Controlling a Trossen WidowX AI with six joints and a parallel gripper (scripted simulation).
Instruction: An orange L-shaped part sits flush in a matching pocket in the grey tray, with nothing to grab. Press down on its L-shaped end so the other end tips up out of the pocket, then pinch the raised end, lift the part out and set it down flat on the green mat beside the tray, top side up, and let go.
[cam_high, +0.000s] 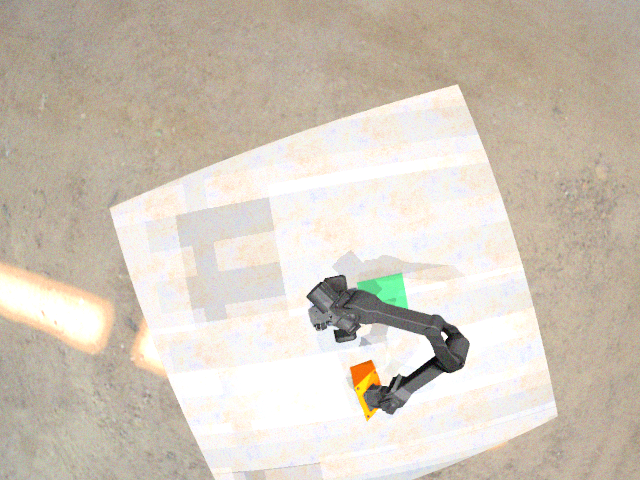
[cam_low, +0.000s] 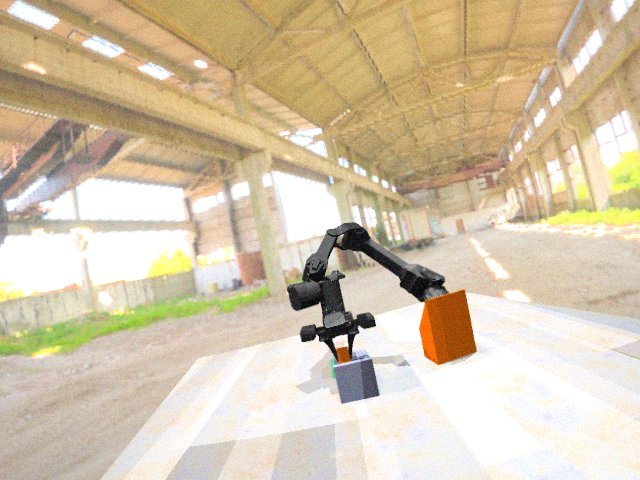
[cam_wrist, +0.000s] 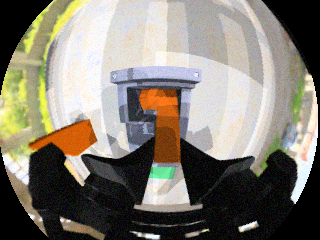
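My gripper tip is now 50 mm past the green mat, 140 mm to the left of it and 90 mm above it. From my gripper tip the other things lie so: orange L-shaped part (10 mm behind, 30 mm to the left, 30 mm below).
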